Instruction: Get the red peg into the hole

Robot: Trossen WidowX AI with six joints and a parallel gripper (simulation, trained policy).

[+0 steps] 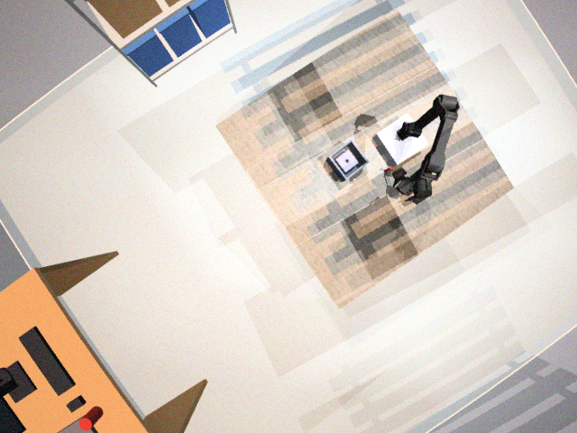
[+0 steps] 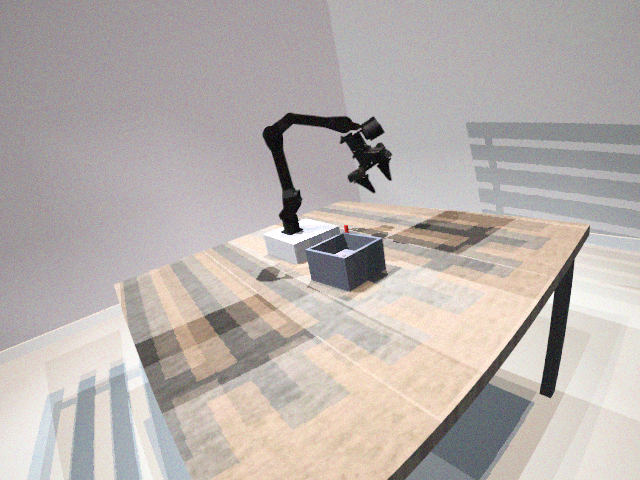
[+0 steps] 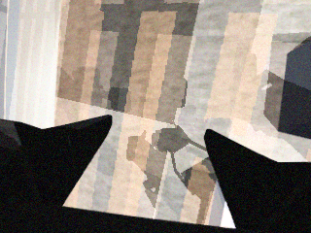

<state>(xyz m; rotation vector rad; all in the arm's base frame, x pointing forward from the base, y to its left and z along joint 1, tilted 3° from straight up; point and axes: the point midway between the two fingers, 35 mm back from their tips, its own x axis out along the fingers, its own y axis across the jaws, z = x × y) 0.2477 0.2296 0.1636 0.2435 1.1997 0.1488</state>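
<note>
Now: the red peg 160 mm below my gripper tip, 120 mm to the right of it and 90 mm behind it. Round my gripper tip: pale plate (290 mm to the right, 150 mm below, 80 mm ahead); grey box (290 mm to the right, 170 mm below, 80 mm ahead).
</note>
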